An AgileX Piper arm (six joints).
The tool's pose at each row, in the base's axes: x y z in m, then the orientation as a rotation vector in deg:
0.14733 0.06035 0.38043 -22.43 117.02 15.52
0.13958 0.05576 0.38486 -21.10 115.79 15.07
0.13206 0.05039 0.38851 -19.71 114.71 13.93
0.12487 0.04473 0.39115 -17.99 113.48 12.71
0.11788 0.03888 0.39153 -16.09 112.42 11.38
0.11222 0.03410 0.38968 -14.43 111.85 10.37
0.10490 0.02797 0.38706 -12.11 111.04 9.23
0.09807 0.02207 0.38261 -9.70 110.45 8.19
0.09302 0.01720 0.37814 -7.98 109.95 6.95
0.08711 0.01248 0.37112 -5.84 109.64 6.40
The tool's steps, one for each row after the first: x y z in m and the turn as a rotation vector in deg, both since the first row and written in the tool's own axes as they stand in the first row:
0.00034 -0.00113 -0.00997 0.92 -1.43 0.47
0.00138 -0.00309 -0.01965 2.36 -2.67 0.72
0.00321 -0.00547 -0.02869 4.01 -4.10 1.15
0.00697 -0.00817 -0.03655 5.83 -5.37 1.69
0.01191 -0.01045 -0.04191 7.31 -6.13 2.32
0.01850 -0.01336 -0.04870 9.19 -7.19 3.31
0.02643 -0.01630 -0.05415 11.03 -8.04 4.47
0.03342 -0.01897 -0.05779 12.71 -8.65 5.07
0.04301 -0.02125 -0.06086 14.07 -9.18 6.32

